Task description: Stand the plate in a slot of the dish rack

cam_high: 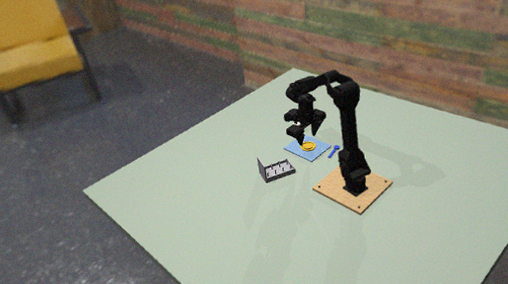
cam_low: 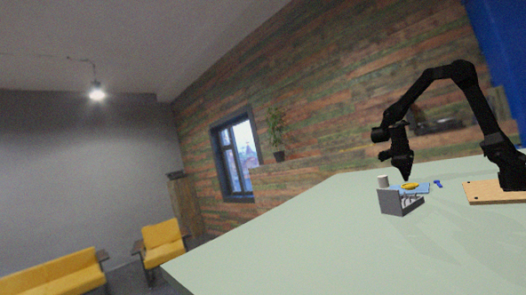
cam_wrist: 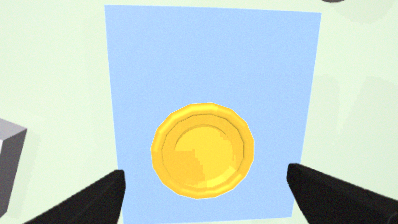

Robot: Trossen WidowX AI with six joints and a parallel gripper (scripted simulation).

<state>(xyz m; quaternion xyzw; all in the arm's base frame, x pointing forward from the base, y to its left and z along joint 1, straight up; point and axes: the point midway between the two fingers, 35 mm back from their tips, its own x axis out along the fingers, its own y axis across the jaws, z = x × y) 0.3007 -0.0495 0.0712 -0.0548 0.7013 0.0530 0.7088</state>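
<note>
My gripper tip is now 3 cm above the yellow plate. Round my gripper tip: blue spoon 9 cm behind, 7 cm to the right, 4 cm below; light blue mat 4 cm below, 1 cm to the right, 1 cm ahead; white cup 12 cm ahead, 7 cm to the right, 2 cm below.
</note>
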